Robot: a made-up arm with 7 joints.
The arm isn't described. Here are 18 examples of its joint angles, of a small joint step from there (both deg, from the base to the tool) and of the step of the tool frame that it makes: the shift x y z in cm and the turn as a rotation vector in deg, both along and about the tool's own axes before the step.
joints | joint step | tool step
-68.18 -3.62 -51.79 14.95 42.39 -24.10 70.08 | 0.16 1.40 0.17 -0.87 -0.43 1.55 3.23 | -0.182 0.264 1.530 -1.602 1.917 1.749
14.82 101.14 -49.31 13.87 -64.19 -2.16 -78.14 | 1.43 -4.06 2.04 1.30 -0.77 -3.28 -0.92 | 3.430 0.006 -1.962 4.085 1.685 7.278
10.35 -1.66 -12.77 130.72 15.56 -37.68 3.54 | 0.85 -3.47 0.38 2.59 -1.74 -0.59 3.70 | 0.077 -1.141 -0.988 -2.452 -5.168 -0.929
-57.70 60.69 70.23 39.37 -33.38 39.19 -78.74 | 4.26 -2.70 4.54 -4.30 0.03 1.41 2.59 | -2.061 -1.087 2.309 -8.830 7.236 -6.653
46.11 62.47 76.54 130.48 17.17 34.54 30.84 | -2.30 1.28 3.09 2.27 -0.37 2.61 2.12 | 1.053 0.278 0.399 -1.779 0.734 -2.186
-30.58 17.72 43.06 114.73 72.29 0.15 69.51 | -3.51 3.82 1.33 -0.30 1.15 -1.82 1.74 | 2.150 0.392 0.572 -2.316 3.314 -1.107
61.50 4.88 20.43 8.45 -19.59 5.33 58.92 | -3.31 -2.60 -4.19 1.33 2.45 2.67 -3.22 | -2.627 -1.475 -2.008 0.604 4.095 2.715
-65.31 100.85 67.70 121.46 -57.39 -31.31 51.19 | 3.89 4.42 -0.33 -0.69 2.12 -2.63 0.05 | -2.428 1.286 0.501 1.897 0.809 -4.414
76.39 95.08 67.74 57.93 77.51 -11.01 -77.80 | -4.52 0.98 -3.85 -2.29 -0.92 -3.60 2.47 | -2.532 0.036 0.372 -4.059 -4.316 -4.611
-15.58 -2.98 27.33 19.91 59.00 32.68 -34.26 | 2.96 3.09 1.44 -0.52 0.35 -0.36 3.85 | 2.927 -1.281 2.180 -6.312 -3.172 1.816
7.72 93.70 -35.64 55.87 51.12 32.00 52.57 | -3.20 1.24 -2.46 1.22 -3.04 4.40 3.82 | -0.663 -0.266 -0.451 -2.425 10.340 1.307
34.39 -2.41 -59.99 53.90 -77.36 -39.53 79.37 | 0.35 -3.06 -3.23 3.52 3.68 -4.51 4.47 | 1.279 3.012 2.269 1.385 0.104 -9.443
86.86 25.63 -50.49 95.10 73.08 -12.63 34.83 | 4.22 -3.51 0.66 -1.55 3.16 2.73 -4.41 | 0.898 1.236 -3.080 2.030 -1.882 2.101
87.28 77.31 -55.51 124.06 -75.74 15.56 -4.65 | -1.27 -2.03 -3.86 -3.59 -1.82 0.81 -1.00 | 1.905 -1.658 -0.043 -2.263 -2.095 1.380
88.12 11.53 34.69 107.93 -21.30 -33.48 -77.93 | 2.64 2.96 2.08 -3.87 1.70 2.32 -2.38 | -2.078 -0.916 -1.313 4.255 -0.451 -3.325
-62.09 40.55 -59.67 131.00 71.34 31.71 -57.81 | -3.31 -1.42 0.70 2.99 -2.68 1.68 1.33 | -0.810 -1.164 1.021 -3.602 -0.891 -0.362
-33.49 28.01 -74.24 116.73 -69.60 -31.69 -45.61 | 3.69 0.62 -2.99 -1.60 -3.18 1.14 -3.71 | -1.041 0.258 0.451 -1.029 -3.279 -1.880
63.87 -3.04 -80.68 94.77 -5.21 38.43 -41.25 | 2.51 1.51 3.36 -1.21 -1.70 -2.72 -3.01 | -1.132 1.956 -1.769 8.065 -1.532 -1.370
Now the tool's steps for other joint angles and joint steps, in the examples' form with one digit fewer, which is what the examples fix.
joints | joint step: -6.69 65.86 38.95 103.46 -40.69 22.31 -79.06 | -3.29 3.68 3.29 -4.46 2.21 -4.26 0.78
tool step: -1.74 -1.42 -1.00 -2.44 -2.47 1.78
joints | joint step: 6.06 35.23 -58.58 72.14 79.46 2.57 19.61 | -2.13 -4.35 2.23 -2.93 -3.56 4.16 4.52
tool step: -2.13 -0.35 -1.81 -4.39 3.99 2.07
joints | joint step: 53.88 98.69 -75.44 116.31 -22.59 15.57 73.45 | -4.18 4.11 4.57 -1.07 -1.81 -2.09 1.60
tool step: -1.50 -1.38 1.11 -2.88 4.63 0.90
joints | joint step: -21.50 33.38 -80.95 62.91 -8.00 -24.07 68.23 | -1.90 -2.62 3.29 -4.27 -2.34 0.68 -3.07
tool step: -0.43 0.70 -1.20 3.90 0.86 2.68
